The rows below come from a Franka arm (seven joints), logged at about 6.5 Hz.
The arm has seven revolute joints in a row. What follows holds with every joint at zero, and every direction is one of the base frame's.
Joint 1 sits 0.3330 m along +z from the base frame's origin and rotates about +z.
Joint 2 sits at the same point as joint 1 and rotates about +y.
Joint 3 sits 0.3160 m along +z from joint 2 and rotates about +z.
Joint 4 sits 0.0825 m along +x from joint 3 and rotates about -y.
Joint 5 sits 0.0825 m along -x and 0.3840 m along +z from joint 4 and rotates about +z.
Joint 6 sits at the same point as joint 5 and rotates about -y.
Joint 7 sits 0.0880 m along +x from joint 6 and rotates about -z.
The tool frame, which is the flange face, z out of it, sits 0.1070 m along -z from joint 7; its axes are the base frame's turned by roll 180.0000, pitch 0.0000 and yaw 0.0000 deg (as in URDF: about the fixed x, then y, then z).
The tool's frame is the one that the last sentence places.
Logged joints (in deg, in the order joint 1, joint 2, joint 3, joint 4, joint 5, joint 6, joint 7), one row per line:
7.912, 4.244, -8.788, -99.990, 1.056, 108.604, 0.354
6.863, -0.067, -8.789, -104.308, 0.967, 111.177, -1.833
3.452, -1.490, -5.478, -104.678, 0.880, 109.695, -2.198
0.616, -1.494, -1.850, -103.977, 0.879, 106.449, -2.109
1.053, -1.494, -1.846, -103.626, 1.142, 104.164, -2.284
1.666, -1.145, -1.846, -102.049, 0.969, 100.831, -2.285
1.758, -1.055, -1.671, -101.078, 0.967, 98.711, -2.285
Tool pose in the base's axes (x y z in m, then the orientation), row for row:
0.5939, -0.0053, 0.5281, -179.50, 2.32, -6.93
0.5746, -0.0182, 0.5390, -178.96, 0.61, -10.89
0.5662, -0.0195, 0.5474, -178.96, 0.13, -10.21
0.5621, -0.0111, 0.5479, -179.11, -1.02, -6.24
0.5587, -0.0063, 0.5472, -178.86, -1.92, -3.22
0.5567, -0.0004, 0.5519, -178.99, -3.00, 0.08
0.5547, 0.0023, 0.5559, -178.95, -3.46, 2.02
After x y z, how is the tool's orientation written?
As a rotation vector, in degrees.
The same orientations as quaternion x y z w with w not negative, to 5 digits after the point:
-0.99917, 0.01291, -0.03858, 0.00307
-0.99813, 0.00340, -0.06074, 0.00618
-0.99835, 0.00073, -0.05696, 0.00654
-0.99935, -0.00569, -0.03482, 0.00679
-0.99973, -0.01073, -0.01800, 0.00961
-0.99982, -0.01676, 0.00045, 0.00859
-0.99971, -0.01933, 0.01128, 0.00877

